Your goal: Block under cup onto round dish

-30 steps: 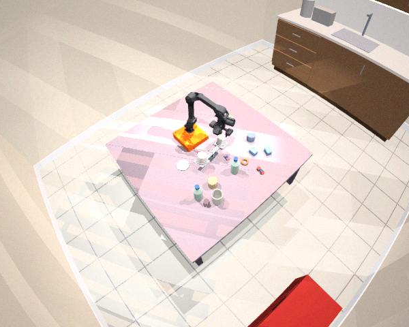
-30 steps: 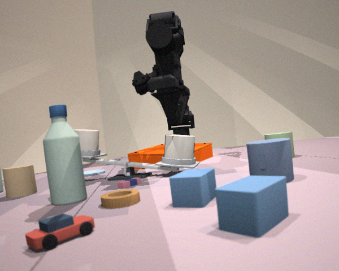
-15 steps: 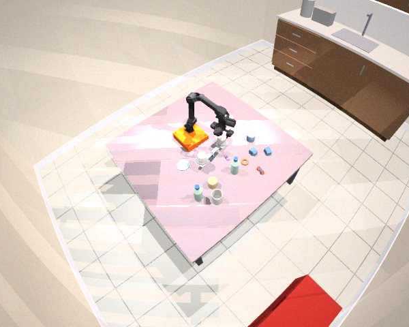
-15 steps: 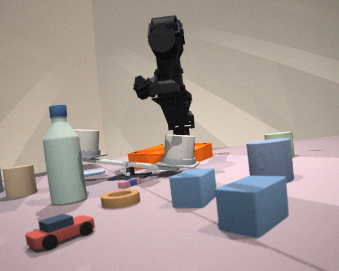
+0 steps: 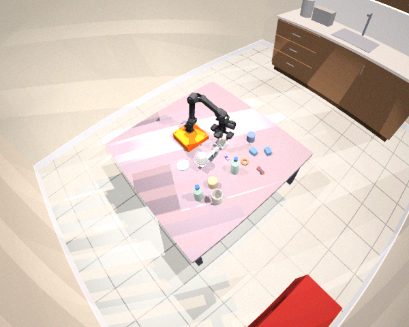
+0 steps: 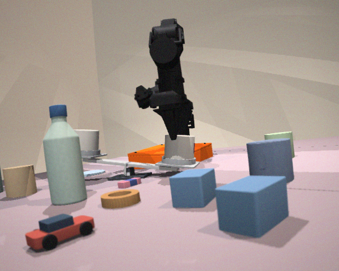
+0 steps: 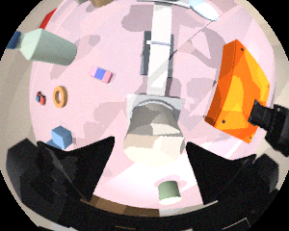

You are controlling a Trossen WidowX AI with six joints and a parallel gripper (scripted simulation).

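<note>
The pale teal block lies 10 mm to the right of my gripper tip and 40 mm below it. The rest, counted from my gripper tip: ring 250 mm ahead, 10 mm to the left, 80 mm below; white cup 10 mm behind, 20 mm to the left, 20 mm below; blue cylinder 140 mm ahead, 210 mm to the left, 50 mm below.
</note>
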